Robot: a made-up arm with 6 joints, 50 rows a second.
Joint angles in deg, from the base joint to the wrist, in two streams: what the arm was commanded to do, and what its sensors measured. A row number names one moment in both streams.
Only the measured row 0 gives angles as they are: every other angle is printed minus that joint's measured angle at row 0.
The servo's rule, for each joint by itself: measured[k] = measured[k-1] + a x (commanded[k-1-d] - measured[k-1]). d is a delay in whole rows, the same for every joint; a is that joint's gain. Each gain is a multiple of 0.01, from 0.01 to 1. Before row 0 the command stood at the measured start. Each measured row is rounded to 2 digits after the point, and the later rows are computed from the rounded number. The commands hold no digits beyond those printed.
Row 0, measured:
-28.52 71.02 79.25 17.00 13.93 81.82
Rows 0 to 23, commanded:
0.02 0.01 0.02 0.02 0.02 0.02
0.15 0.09 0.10 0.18 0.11 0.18
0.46 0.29 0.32 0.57 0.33 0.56
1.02 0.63 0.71 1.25 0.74 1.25
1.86 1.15 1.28 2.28 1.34 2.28
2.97 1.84 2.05 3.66 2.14 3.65
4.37 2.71 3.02 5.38 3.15 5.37
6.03 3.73 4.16 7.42 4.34 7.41
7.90 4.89 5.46 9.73 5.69 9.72
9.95 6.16 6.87 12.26 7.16 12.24
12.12 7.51 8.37 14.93 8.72 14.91
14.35 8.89 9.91 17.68 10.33 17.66
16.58 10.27 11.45 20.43 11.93 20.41
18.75 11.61 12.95 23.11 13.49 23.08
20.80 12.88 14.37 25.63 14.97 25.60
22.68 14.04 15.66 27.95 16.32 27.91
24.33 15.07 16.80 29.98 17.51 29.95
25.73 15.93 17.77 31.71 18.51 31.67
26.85 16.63 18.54 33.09 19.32 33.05
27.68 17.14 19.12 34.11 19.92 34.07
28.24 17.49 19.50 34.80 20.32 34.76
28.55 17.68 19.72 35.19 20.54 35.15
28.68 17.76 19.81 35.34 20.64 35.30
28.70 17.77 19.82 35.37 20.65 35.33
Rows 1 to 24, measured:
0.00 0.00 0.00 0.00 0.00 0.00
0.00 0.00 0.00 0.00 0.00 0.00
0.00 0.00 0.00 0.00 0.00 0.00
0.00 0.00 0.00 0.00 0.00 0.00
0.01 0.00 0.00 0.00 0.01 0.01
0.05 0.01 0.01 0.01 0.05 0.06
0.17 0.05 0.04 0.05 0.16 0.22
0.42 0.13 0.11 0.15 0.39 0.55
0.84 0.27 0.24 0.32 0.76 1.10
1.46 0.49 0.44 0.59 1.30 1.92
2.30 0.80 0.72 0.97 2.02 3.02
3.38 1.21 1.10 1.49 2.92 4.42
4.69 1.73 1.58 2.15 4.00 6.12
6.22 2.35 2.16 2.96 5.23 8.08
7.93 3.07 2.84 3.92 6.59 10.27
9.79 3.88 3.62 5.02 8.05 12.63
11.76 4.77 4.48 6.25 9.56 15.12
13.79 5.73 5.41 7.60 11.09 17.67
15.82 6.73 6.40 9.04 12.60 20.21
17.81 7.75 7.42 10.55 14.05 22.67
19.70 8.77 8.45 12.10 15.40 25.00
21.45 9.77 9.48 13.67 16.61 27.13
23.02 10.73 10.48 15.22 17.67 29.02
24.37 11.63 11.43 16.73 18.55 30.64
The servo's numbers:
d 4
a 0.29 0.14 0.11 0.08 0.39 0.32

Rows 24 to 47, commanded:
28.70 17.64 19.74 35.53 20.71 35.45
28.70 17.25 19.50 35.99 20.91 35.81
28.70 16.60 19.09 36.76 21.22 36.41
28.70 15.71 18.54 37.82 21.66 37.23
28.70 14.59 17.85 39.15 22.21 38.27
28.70 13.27 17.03 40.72 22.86 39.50
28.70 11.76 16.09 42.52 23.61 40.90
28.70 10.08 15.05 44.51 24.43 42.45
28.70 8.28 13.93 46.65 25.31 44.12
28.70 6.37 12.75 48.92 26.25 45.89
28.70 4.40 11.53 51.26 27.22 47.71
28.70 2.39 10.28 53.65 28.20 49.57
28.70 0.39 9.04 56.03 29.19 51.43
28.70 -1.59 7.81 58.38 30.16 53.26
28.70 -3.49 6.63 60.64 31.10 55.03
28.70 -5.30 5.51 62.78 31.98 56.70
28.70 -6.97 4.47 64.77 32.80 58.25
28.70 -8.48 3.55 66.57 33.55 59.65
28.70 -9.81 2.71 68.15 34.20 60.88
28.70 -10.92 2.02 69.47 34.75 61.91
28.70 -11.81 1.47 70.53 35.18 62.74
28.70 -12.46 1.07 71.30 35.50 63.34
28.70 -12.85 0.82 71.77 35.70 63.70
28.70 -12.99 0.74 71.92 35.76 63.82
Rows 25 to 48, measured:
25.49 12.45 12.32 18.18 19.24 31.96
26.38 13.18 13.13 19.54 19.75 32.98
27.05 13.82 13.86 20.80 20.10 33.72
27.53 14.37 14.52 21.97 20.31 34.24
27.87 14.83 15.09 23.05 20.47 34.63
28.11 15.17 15.58 24.09 20.64 35.01
28.28 15.37 15.97 25.10 20.87 35.46
28.40 15.42 16.25 26.12 21.18 36.03
28.49 15.30 16.43 27.16 21.58 36.75
28.55 15.02 16.50 28.24 22.08 37.63
28.59 14.56 16.45 29.38 22.68 38.68
28.62 13.93 16.30 30.59 23.36 39.89
28.64 13.14 16.04 31.87 24.12 41.24
28.66 12.19 15.68 33.23 24.95 42.73
28.67 11.10 15.22 34.67 25.84 44.32
28.68 9.88 14.68 36.19 26.76 46.00
28.69 8.55 14.06 37.78 27.71 47.74
28.69 7.13 13.37 39.43 28.67 49.51
28.69 5.64 12.63 41.13 29.62 51.28
28.69 4.11 11.85 42.86 30.54 53.01
28.69 2.56 11.04 44.61 31.42 54.69
28.69 1.01 10.22 46.37 32.25 56.28
28.69 -0.50 9.39 48.11 33.01 57.75
28.69 -1.96 8.58 49.82 33.69 59.08

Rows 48 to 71, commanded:
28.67 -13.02 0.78 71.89 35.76 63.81
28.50 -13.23 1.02 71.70 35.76 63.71
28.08 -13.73 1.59 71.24 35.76 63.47
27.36 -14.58 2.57 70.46 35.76 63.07
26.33 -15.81 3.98 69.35 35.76 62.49
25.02 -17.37 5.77 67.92 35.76 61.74
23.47 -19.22 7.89 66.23 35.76 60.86
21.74 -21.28 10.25 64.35 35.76 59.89
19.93 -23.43 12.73 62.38 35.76 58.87
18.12 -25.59 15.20 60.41 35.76 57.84
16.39 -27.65 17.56 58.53 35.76 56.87
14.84 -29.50 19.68 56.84 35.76 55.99
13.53 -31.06 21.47 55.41 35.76 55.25
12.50 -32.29 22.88 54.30 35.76 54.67
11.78 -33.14 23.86 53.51 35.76 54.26
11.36 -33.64 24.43 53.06 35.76 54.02
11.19 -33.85 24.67 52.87 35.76 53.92
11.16 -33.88 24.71 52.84 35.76 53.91
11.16 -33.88 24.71 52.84 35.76 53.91
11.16 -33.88 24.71 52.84 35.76 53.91
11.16 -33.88 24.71 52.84 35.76 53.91
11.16 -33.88 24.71 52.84 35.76 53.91
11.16 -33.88 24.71 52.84 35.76 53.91
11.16 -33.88 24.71 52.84 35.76 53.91
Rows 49 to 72, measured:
28.69 -3.34 7.80 51.48 34.27 60.25
28.69 -4.62 7.06 53.07 34.75 61.24
28.69 -5.77 6.37 54.57 35.12 62.03
28.69 -6.78 5.75 55.96 35.37 62.60
28.68 -7.65 5.20 57.23 35.52 62.99
28.63 -8.43 4.74 58.39 35.61 63.22
28.47 -9.17 4.39 59.42 35.67 63.30
28.15 -9.93 4.19 60.30 35.71 63.23
27.62 -10.75 4.17 61.02 35.73 62.99
26.87 -11.68 4.35 61.57 35.74 62.59
25.88 -12.74 4.74 61.94 35.75 62.04
24.68 -13.94 5.35 62.13 35.75 61.35
23.30 -15.27 6.16 62.15 35.75 60.56
21.80 -16.71 7.15 62.01 35.75 59.69
20.23 -18.24 8.30 61.73 35.75 58.79
18.67 -19.82 9.55 61.34 35.75 57.89
17.18 -21.39 10.86 60.87 35.75 57.05
15.82 -22.92 12.18 60.34 35.75 56.29
14.65 -24.35 13.46 59.79 35.75 55.64
13.70 -25.65 14.67 59.25 35.75 55.12
12.97 -26.80 15.77 58.74 35.75 54.74
12.45 -27.79 16.75 58.27 35.75 54.47
12.08 -28.64 17.63 57.84 35.75 54.29
11.81 -29.37 18.41 57.44 35.75 54.17

